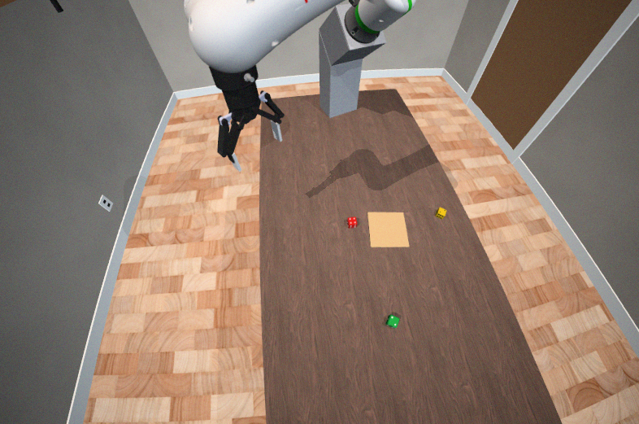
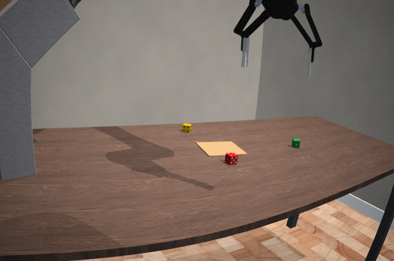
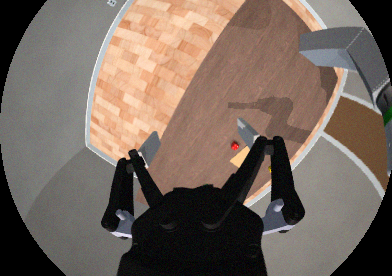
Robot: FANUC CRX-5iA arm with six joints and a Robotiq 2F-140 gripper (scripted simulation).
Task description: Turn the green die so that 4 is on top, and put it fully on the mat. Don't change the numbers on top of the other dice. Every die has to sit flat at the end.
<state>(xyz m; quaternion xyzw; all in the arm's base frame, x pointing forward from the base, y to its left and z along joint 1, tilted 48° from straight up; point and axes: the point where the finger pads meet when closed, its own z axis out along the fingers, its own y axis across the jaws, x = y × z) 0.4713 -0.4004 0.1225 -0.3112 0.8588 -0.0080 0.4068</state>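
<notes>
My gripper is now 41 cm short of the green die, 39 cm to the right of it and 32 cm above it. Round my hand: tan mat (9 cm ahead, 42 cm to the left, 33 cm below); yellow die (4 cm ahead, 64 cm to the left, 32 cm below); red die (6 cm ahead, 29 cm to the left, 32 cm below).
</notes>
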